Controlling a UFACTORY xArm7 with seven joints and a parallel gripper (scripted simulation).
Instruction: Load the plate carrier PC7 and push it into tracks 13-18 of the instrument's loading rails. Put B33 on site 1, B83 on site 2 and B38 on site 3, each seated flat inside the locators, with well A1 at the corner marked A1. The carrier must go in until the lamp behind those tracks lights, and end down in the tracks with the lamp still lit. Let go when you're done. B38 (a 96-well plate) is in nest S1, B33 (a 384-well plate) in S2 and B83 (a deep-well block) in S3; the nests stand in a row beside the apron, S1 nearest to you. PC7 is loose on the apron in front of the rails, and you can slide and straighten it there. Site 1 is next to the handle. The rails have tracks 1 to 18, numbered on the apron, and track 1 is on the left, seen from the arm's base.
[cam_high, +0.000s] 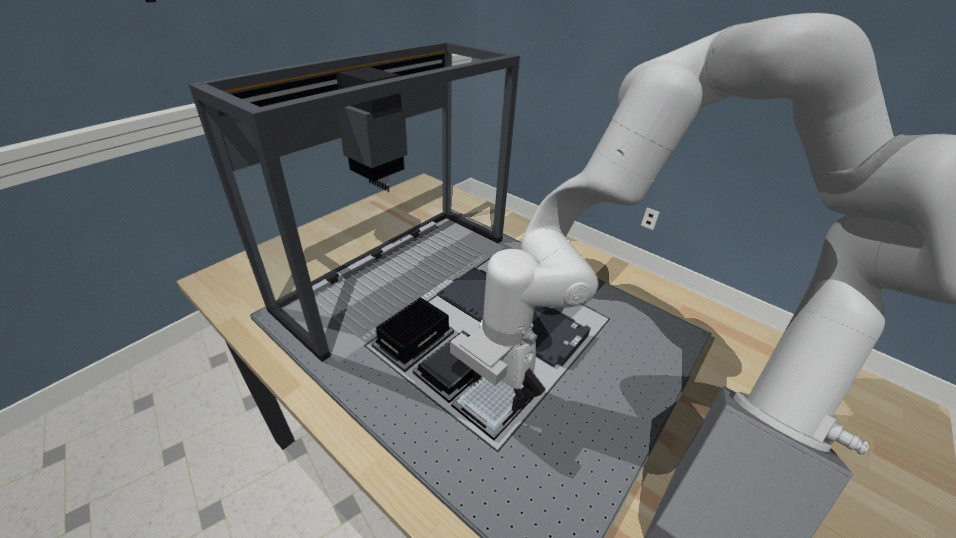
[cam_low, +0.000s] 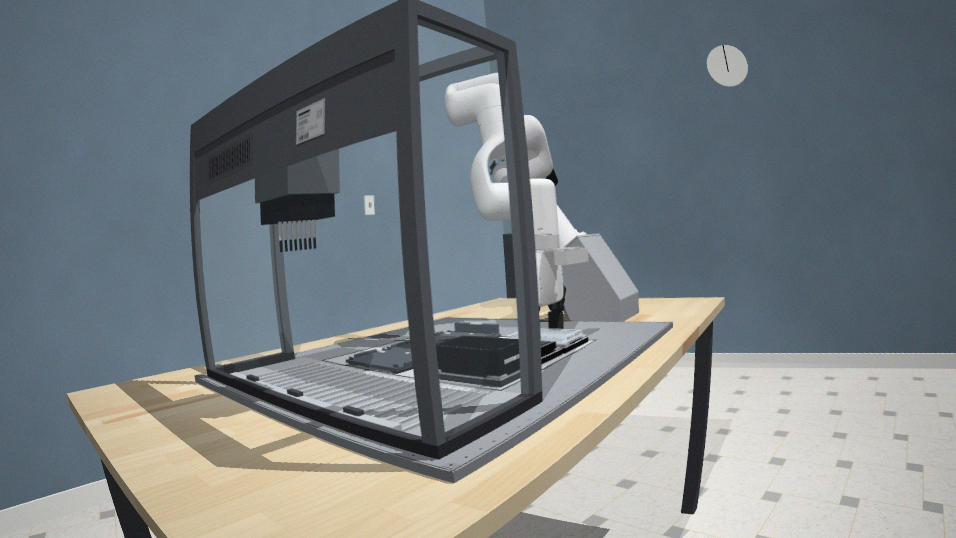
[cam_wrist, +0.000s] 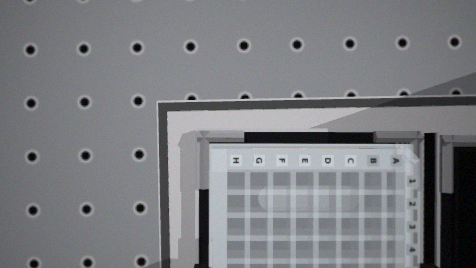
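Right now the 96-well plate B38 is 10 mm below my hand. Also, from my hand: nest S1: 20 mm below; then nest S3: 210 mm ahead, 40 mm to the left, 20 mm below; then white corner mark: 70 mm ahead, 60 mm to the right, 20 mm below.
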